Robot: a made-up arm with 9 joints.
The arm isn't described. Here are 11 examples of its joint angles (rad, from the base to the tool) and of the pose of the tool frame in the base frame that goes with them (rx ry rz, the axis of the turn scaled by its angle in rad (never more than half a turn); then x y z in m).
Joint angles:
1: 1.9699 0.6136 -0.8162 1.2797 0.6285 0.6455 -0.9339 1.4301 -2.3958
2: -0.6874 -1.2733 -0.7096 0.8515 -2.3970 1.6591 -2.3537 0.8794 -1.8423
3: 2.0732 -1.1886 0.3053 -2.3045 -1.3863 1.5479 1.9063 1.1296 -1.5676
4: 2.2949 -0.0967 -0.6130 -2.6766 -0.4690 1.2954 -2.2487 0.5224 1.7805
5: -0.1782 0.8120 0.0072 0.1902 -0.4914 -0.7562 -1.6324 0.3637 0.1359
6: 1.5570 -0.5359 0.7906 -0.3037 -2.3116 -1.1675 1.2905 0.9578 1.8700
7: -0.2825 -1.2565 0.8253 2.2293 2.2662 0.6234 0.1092 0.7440 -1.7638
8: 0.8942 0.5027 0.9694 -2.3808 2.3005 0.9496 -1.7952 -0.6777 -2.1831
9: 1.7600 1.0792 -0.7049 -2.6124 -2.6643 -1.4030 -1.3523 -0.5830 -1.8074
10: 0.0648 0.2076 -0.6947 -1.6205 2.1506 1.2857 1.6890 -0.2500 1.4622
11: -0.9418 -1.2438 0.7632 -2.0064 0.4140 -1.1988 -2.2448 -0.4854 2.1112
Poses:
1: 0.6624 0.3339 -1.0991 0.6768 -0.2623 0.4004
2: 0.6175 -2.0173 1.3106 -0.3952 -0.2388 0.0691
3: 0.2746 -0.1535 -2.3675 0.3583 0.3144 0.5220
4: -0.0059 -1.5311 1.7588 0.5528 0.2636 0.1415
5: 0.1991 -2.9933 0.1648 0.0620 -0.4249 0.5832
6: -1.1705 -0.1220 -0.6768 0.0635 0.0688 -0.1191
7: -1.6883 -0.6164 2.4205 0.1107 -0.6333 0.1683
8: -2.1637 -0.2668 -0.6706 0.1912 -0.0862 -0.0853
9: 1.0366 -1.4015 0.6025 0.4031 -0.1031 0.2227
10: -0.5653 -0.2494 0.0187 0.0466 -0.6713 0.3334
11: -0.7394 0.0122 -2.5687 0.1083 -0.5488 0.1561
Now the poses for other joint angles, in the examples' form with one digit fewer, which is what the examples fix.
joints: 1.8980 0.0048 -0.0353 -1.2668 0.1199 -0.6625 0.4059 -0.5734 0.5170
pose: 0.908 -2.470 0.237 0.398 0.012 -0.226
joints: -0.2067 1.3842 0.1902 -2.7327 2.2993 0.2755 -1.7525 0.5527 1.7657
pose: 1.561 -1.290 -1.509 0.075 -0.428 0.352
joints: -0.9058 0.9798 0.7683 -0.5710 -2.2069 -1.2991 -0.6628 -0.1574 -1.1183
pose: 0.055 1.686 -0.615 -0.080 0.095 0.519
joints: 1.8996 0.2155 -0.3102 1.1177 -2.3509 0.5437 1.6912 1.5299 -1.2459
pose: -1.117 -0.892 2.444 0.422 -0.448 0.155
